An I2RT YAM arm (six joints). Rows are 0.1 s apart.
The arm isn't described. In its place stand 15 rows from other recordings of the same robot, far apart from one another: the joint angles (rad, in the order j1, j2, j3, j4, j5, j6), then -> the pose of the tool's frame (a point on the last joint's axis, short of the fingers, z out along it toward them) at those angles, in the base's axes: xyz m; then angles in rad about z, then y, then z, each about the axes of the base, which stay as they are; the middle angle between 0 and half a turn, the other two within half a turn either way.
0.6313, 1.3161, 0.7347, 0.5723, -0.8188, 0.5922 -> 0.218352 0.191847 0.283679 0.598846 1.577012 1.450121
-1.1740, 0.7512, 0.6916, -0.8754, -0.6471, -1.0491 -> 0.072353 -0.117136 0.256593 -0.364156 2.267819 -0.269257
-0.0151, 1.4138, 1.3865, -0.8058, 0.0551, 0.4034 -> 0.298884 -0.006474 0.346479 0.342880 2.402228 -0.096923
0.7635, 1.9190, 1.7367, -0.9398, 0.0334, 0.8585 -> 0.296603 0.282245 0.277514 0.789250 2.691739 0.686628
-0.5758, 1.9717, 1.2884, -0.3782, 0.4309, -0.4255 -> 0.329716 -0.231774 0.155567 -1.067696 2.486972 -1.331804
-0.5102, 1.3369, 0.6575, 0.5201, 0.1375, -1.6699 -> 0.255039 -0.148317 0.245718 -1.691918 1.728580 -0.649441
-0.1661, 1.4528, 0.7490, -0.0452, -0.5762, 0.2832 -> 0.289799 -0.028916 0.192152 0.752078 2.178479 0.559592
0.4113, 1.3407, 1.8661, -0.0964, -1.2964, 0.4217 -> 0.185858 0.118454 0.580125 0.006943 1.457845 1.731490
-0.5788, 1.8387, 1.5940, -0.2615, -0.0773, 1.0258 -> 0.368064 -0.237229 0.313853 1.068585 2.075342 -0.490470
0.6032, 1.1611, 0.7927, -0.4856, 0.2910, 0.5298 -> 0.200170 0.125484 0.241897 0.211732 2.377800 0.175465
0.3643, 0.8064, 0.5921, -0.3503, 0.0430, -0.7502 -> 0.170603 0.063417 0.251955 -0.777420 2.134811 0.313413
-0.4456, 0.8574, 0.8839, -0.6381, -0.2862, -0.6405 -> 0.165949 -0.068126 0.317496 -0.445044 2.154146 -0.100546
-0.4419, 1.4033, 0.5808, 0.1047, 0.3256, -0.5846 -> 0.237207 -0.124821 0.164226 -0.856970 2.243587 -0.863264
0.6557, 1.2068, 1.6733, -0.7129, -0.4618, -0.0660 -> 0.165117 0.147027 0.498161 0.045598 1.790935 1.129846
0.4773, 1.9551, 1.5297, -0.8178, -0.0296, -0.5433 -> 0.356732 0.185683 0.208034 -0.456432 2.812710 0.569060
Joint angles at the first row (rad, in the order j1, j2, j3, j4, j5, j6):
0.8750, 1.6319, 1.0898, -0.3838, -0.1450, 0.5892
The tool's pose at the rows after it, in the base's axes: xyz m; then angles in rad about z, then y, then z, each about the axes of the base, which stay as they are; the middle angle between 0 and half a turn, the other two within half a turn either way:
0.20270 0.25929 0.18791 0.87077 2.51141 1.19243
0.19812 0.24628 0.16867 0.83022 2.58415 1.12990
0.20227 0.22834 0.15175 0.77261 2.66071 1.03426
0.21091 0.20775 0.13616 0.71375 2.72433 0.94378
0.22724 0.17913 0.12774 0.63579 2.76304 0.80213
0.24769 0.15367 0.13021 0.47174 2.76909 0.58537
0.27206 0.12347 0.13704 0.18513 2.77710 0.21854
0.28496 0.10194 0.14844 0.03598 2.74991 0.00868
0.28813 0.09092 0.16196 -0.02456 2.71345 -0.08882
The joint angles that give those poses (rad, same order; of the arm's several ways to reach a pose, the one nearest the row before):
0.8882, 1.6279, 0.9815, -0.3165, -0.1775, 0.6223
0.8785, 1.6276, 0.9147, -0.3147, -0.1320, 0.6156
0.8352, 1.6378, 0.8667, -0.3270, -0.0916, 0.5956
0.7694, 1.6558, 0.8271, -0.3305, -0.0704, 0.5541
0.6612, 1.6620, 0.8010, -0.3346, -0.0519, 0.5047
0.5539, 1.6640, 0.8159, -0.3504, -0.0115, 0.4424
0.4352, 1.6782, 0.8670, -0.4029, 0.0767, 0.3879
0.3590, 1.6640, 0.9007, -0.4374, 0.1314, 0.3616
0.3254, 1.6285, 0.9175, -0.4640, 0.1679, 0.3559

